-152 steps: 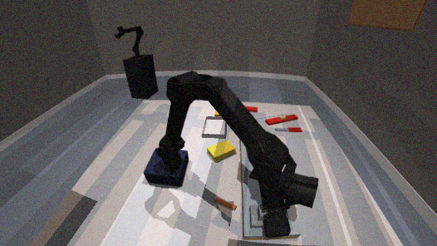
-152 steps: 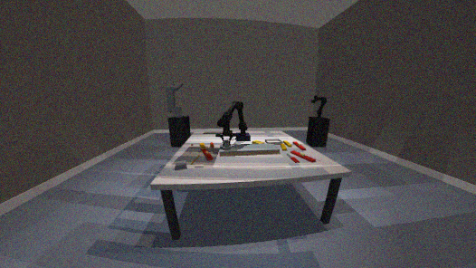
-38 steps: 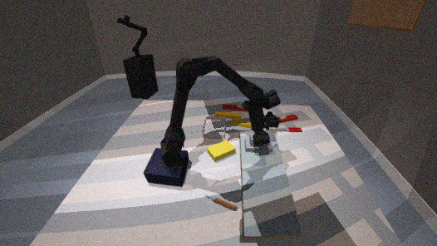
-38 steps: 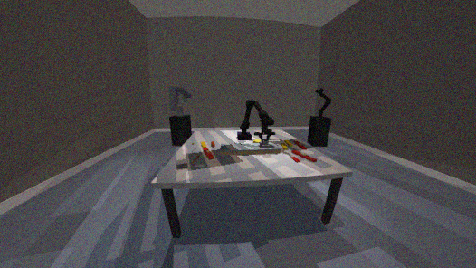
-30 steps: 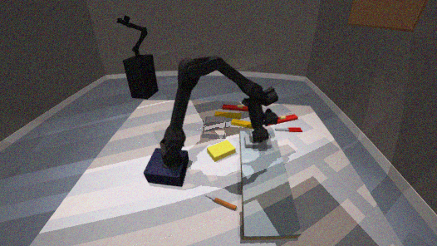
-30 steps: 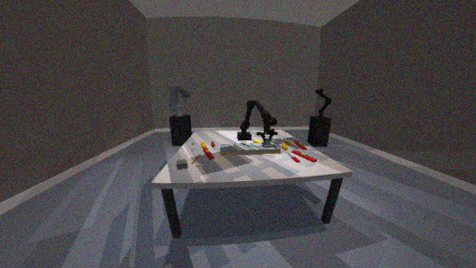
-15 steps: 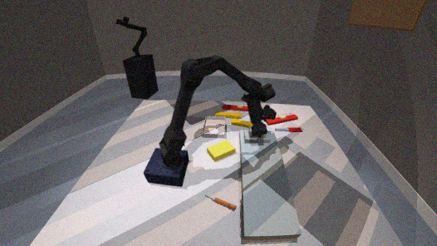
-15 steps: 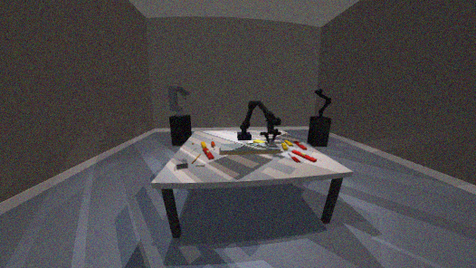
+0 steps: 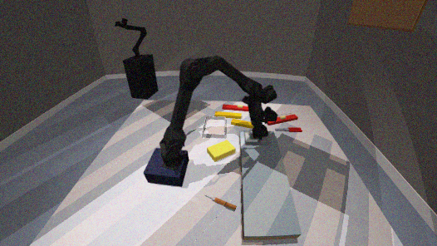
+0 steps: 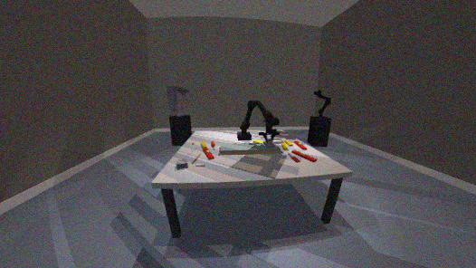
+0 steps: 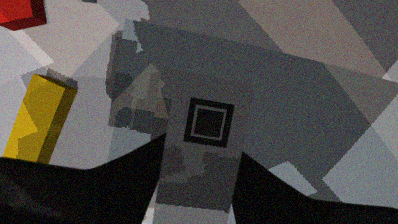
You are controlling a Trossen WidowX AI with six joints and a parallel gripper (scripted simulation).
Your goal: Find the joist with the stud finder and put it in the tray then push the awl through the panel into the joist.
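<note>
Right now my gripper tip is 25 cm past the tray, 10 cm to the right of it and 5 cm above it. The rest, counted from my gripper tip: stud finder (2 cm above); awl (33 cm to the right, 12 cm behind, 6 cm below); yellow block (17 cm behind, 8 cm to the right, 5 cm below).
</note>
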